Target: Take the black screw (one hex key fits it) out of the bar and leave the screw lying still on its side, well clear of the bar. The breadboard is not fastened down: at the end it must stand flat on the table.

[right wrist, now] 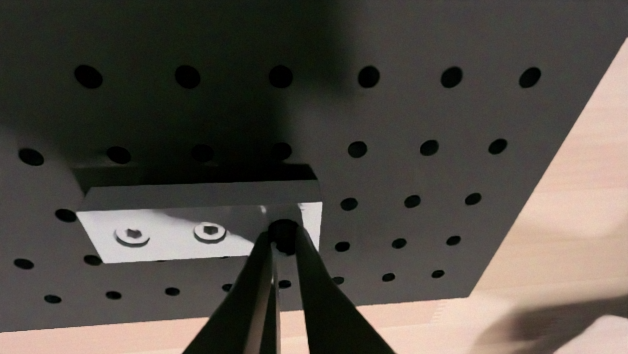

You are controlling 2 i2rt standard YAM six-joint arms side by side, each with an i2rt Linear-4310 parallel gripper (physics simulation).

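Frame: origin at the left arm's base, x down, y left, z ahead, level; metres.
Seen in the pictures: right gripper, fingertip midpoint: [285, 241].
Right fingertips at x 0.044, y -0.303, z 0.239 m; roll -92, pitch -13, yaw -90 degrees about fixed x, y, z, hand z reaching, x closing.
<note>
Pixels of each thing's top centre, then the offset from my right fingertips to it. "spot": a spot on its surface instead. Level surfaces: height alone.
- black screw at its top centre: [284, 247] dx -0.006, dy +0.001, dz +0.003 m
- light grey bar at its top centre: [170, 235] dx +0.002, dy +0.038, dz -0.001 m
- dark breadboard at a spot on its surface: [410, 115] spot: dx +0.014, dy -0.036, dz +0.045 m
- light wooden table at its surface level: dx +0.039 m
The black screw [284, 235] is at the right end of the light grey bar [170, 220]. Its dark head shows at the tips of my right gripper [284, 240], one finger against each side, so the gripper is shut on it. The fingers cover the lower part of the head, and I cannot tell how far the screw stands out of the bar. The bar lies on the dark breadboard [410, 115]. My left gripper is not in view.
Two pale hex-socket screws [132, 235] [210, 232] sit in the bar to the left of the black one. The breadboard has rows of holes; its right and near edges border the light wooden table [575, 215]. A dark shadow lies at the lower right.
</note>
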